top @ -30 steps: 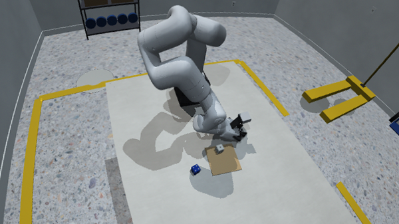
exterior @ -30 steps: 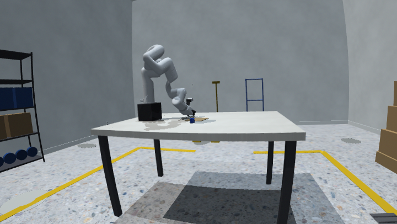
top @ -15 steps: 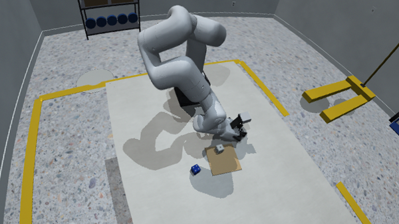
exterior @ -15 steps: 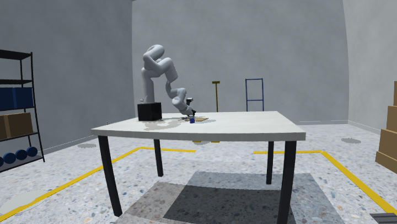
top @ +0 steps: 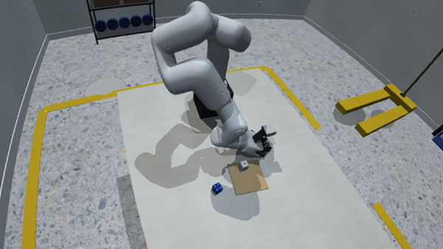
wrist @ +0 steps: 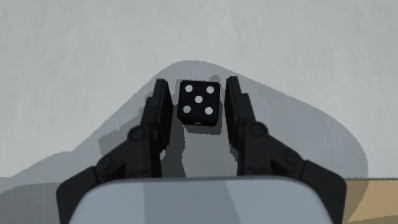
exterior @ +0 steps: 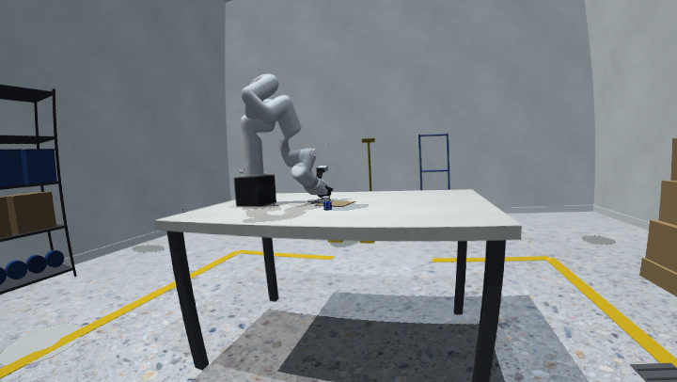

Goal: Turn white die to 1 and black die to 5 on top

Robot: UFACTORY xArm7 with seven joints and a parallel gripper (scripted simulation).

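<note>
The black die is 20 mm below my hand and 10 mm to the left of it. Round my hand: blue die: 290 mm to the right, 90 mm ahead, 20 mm below; white die: 140 mm to the right, 50 mm ahead, 10 mm below; tan mat: 140 mm to the right, 90 mm ahead, 30 mm below.
</note>
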